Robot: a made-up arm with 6 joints. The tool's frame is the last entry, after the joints. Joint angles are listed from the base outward.
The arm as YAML. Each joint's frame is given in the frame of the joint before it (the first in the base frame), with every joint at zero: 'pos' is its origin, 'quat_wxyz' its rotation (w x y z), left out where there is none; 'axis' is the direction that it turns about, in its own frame. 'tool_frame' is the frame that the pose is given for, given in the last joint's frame.
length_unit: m
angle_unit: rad
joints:
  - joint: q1
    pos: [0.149, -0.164, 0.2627]
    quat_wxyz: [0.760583, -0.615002, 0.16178, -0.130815]
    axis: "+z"
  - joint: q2
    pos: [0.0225, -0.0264, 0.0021]
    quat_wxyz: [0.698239, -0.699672, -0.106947, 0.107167]
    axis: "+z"
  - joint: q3
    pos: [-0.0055, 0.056, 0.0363]
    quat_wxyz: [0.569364, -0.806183, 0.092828, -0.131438]
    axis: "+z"
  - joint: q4
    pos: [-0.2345, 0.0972, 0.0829]
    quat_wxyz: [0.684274, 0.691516, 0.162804, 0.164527]
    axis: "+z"
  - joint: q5
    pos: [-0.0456, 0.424, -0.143]
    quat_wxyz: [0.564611, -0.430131, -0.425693, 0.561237]
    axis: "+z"
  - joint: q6
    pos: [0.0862, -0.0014, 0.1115]
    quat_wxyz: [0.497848, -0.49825, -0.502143, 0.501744]
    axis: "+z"
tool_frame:
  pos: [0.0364, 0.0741, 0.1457]
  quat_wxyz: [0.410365, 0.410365, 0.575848, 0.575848]
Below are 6 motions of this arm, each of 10 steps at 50 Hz.
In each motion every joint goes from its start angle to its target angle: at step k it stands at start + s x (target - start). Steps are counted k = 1, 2, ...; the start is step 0. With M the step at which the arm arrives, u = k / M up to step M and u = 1 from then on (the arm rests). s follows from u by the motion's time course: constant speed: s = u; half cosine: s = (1 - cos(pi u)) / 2; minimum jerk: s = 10 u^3 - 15 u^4 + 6 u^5.
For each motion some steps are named. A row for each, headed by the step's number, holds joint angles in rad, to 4 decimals.
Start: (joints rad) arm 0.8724 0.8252 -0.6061 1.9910 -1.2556 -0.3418
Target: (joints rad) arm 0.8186 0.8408 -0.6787 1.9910 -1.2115 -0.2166
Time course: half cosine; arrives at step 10
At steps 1, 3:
1: 0.8711 0.8256 -0.6079 1.9910 -1.2545 -0.3387
3: 0.8613 0.8284 -0.6211 1.9910 -1.2465 -0.3160

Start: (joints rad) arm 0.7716 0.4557 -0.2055 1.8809 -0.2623 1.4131
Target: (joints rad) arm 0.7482 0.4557 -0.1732 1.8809 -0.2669 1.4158
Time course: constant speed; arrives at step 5
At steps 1, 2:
1: 0.7669 0.4557 -0.1990 1.8809 -0.2632 1.4136
2: 0.7622 0.4557 -0.1926 1.8809 -0.2641 1.4142

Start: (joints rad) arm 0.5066 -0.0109 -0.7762 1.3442 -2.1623 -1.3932
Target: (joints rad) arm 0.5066 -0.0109 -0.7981 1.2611 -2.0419 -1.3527
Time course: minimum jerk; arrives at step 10
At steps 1, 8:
1: 0.5066 -0.0109 -0.7764 1.3435 -2.1613 -1.3929
8: 0.5066 -0.0109 -0.7968 1.2659 -2.0489 -1.3550

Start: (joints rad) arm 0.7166 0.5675 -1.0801 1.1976 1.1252 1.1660
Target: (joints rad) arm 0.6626 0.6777 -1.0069 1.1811 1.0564 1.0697
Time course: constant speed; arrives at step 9
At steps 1, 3, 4, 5, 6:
1: 0.7106 0.5797 -1.0720 1.1958 1.1176 1.1553
3: 0.6986 0.6042 -1.0557 1.1921 1.1023 1.1339
4: 0.6926 0.6165 -1.0476 1.1903 1.0946 1.1232
5: 0.6866 0.6287 -1.0394 1.1884 1.0870 1.1125
6: 0.6806 0.6410 -1.0313 1.1866 1.0793 1.1018

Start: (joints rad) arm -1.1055 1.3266 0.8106 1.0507 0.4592 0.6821
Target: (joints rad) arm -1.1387 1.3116 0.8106 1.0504 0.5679 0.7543
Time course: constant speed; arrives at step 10
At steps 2, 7, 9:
2: -1.1121 1.3236 0.8106 1.0506 0.4809 0.6965
7: -1.1287 1.3161 0.8106 1.0505 0.5353 0.7326
9: -1.1354 1.3131 0.8106 1.0504 0.5570 0.7471

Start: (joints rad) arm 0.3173 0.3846 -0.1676 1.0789 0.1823 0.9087
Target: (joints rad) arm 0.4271 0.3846 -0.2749 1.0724 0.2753 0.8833
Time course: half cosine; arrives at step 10
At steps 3, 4, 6, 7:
3: 0.3399 0.3846 -0.1897 1.0776 0.2015 0.9035
4: 0.3552 0.3846 -0.2047 1.0767 0.2144 0.8999
6: 0.3892 0.3846 -0.2378 1.0746 0.2432 0.8921
7: 0.4045 0.3846 -0.2528 1.0737 0.2561 0.8885

